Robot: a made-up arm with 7 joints. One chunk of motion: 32 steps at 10 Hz.
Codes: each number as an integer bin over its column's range. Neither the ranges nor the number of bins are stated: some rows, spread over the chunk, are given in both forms.
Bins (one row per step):
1: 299 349 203 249 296 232 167
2: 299 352 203 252 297 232 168
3: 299 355 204 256 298 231 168
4: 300 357 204 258 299 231 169
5: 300 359 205 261 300 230 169
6: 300 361 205 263 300 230 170
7: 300 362 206 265 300 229 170
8: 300 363 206 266 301 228 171
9: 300 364 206 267 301 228 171
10: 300 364 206 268 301 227 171
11: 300 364 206 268 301 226 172
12: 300 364 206 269 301 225 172
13: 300 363 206 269 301 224 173
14: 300 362 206 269 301 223 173
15: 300 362 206 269 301 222 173
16: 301 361 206 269 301 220 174
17: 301 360 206 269 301 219 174
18: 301 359 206 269 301 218 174
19: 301 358 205 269 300 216 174
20: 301 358 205 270 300 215 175
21: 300 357 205 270 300 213 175
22: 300 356 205 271 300 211 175
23: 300 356 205 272 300 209 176
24: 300 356 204 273 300 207 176
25: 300 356 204 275 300 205 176
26: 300 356 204 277 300 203 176
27: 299 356 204 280 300 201 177
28: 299 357 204 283 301 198 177
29: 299 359 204 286 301 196 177
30: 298 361 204 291 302 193 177
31: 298 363 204 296 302 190 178
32: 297 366 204 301 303 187 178
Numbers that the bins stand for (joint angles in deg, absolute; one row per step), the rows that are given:
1: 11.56 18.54 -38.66 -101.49 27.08 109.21 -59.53
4: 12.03 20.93 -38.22 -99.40 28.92 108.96 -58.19
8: 12.03 22.73 -37.34 -97.55 30.15 108.20 -56.85
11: 12.03 23.03 -37.34 -97.08 30.15 107.69 -56.18
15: 12.03 22.43 -37.34 -96.85 30.15 106.68 -55.51
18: 12.50 21.53 -37.34 -96.85 30.15 105.66 -54.84
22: 12.03 20.63 -37.78 -96.39 29.53 103.89 -54.17
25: 12.03 20.63 -38.22 -95.46 29.53 102.37 -53.50
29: 11.56 21.53 -38.22 -92.91 30.15 100.09 -52.83
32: 10.62 23.63 -38.22 -89.42 31.37 97.81 -52.16
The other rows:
2: 11.56 19.44 -38.66 -100.80 27.70 109.21 -58.86
3: 11.56 20.33 -38.22 -99.87 28.31 108.96 -58.86
5: 12.03 21.53 -37.78 -98.71 29.53 108.70 -58.19
6: 12.03 22.13 -37.78 -98.24 29.53 108.70 -57.52
7: 12.03 22.43 -37.34 -97.78 29.53 108.45 -57.52
9: 12.03 23.03 -37.34 -97.32 30.15 108.20 -56.85
10: 12.03 23.03 -37.34 -97.08 30.15 107.94 -56.85
12: 12.03 23.03 -37.34 -96.85 30.15 107.44 -56.18
13: 12.03 22.73 -37.34 -96.85 30.15 107.18 -55.51
14: 12.03 22.43 -37.34 -96.85 30.15 106.93 -55.51
16: 12.50 22.13 -37.34 -96.85 30.15 106.17 -54.84
17: 12.50 21.83 -37.34 -96.85 30.15 105.92 -54.84
19: 12.50 21.23 -37.78 -96.85 29.53 105.16 -54.84
20: 12.50 21.23 -37.78 -96.62 29.53 104.90 -54.17
21: 12.03 20.93 -37.78 -96.62 29.53 104.40 -54.17
23: 12.03 20.63 -37.78 -96.16 29.53 103.38 -53.50
24: 12.03 20.63 -38.22 -95.92 29.53 102.87 -53.50
26: 12.03 20.63 -38.22 -94.99 29.53 101.86 -53.50
27: 11.56 20.63 -38.22 -94.30 29.53 101.35 -52.83
28: 11.56 20.93 -38.22 -93.60 30.15 100.59 -52.83
30: 11.09 22.13 -38.22 -91.74 30.76 99.33 -52.83
31: 11.09 22.73 -38.22 -90.58 30.76 98.57 -52.16

